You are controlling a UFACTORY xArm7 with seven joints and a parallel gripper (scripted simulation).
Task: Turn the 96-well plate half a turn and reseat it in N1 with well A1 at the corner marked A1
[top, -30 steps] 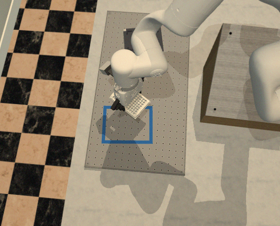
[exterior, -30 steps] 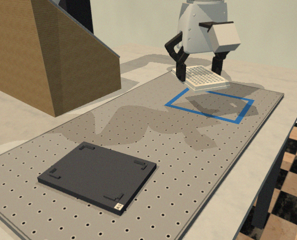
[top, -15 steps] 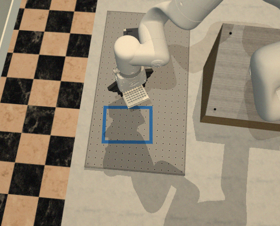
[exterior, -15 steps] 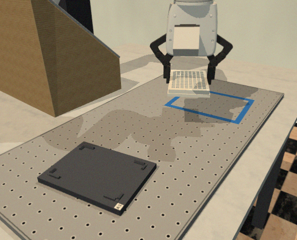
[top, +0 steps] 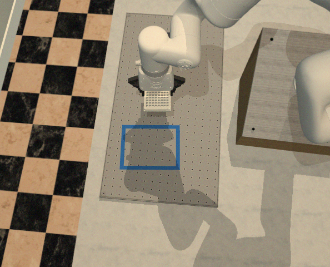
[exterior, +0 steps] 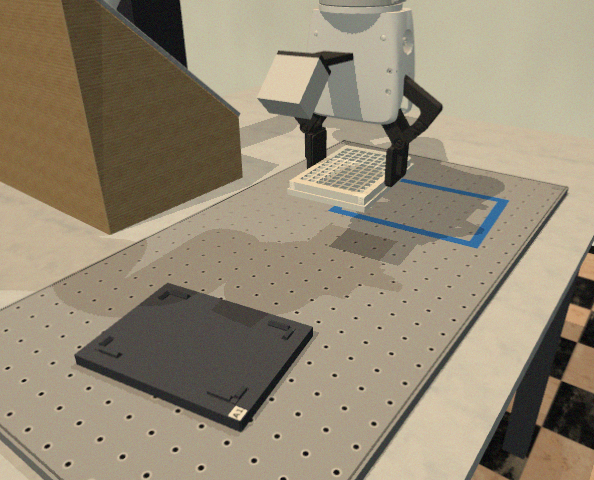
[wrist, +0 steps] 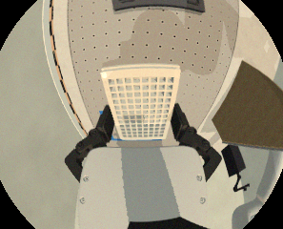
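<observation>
Right now my hand is 30 mm past the dark plate nest N1, 220 mm to the left of it and 100 mm above it. From my hand the other things lie so: white 96-well plate 10 mm below; then A1 label 50 mm ahead, 270 mm to the right, 90 mm below.
</observation>
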